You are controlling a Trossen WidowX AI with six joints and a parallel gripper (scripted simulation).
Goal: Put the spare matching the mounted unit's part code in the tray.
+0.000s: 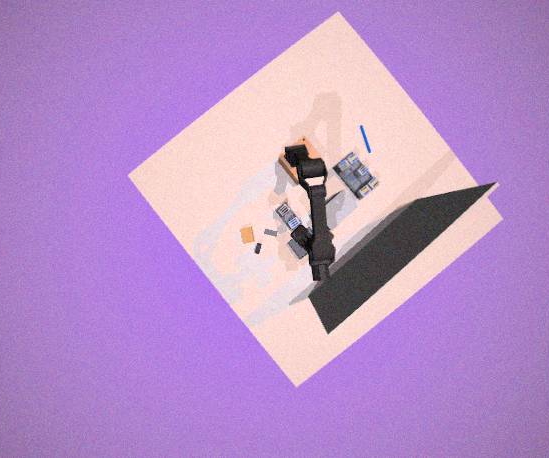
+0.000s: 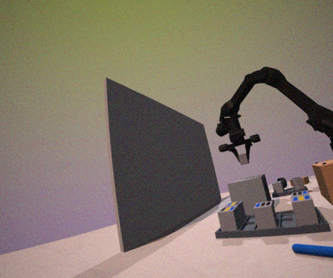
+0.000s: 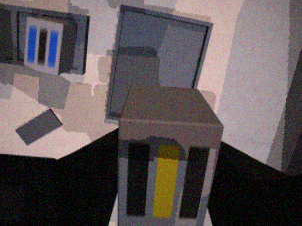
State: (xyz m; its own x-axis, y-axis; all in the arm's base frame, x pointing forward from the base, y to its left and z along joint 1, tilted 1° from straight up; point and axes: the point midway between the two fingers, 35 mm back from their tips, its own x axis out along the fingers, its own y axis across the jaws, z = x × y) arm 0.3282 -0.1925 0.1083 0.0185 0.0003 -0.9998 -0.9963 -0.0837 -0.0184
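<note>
Now: gripper tip 16 cm above the dark tray. Round my gripper tip: tall grey panel: 19 cm ahead, 21 cm to the left, 6 cm above; mounted unit: 4 cm behind, 21 cm to the left, 11 cm below; blue stick: 20 cm behind, 54 cm to the left, 16 cm below.
</note>
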